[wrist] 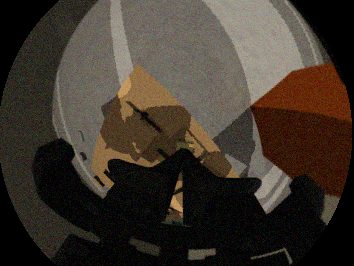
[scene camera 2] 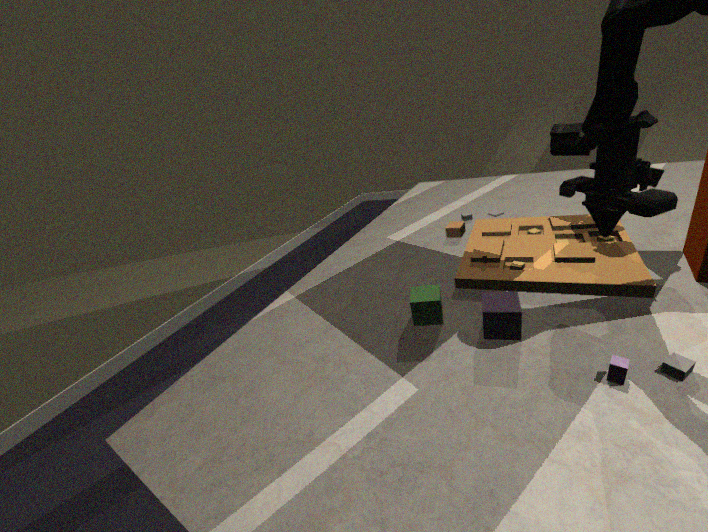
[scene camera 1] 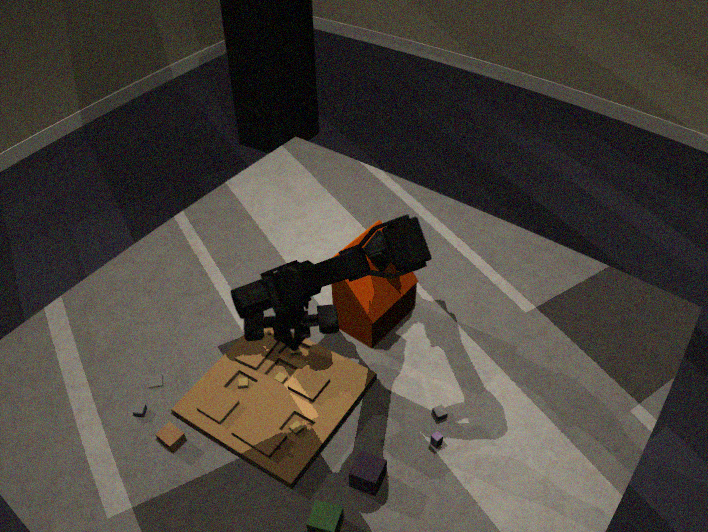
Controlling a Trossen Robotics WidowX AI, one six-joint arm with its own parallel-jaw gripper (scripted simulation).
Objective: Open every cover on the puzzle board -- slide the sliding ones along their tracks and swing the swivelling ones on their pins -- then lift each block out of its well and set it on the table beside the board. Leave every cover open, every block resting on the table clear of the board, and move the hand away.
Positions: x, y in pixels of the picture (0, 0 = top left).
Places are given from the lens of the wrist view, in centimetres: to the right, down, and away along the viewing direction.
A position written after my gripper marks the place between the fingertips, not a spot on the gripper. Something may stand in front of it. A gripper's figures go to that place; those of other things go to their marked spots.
my gripper [wrist: 183, 151]: 1, 2, 10
tan puzzle board [wrist: 140, 88]: -4, -5, 8
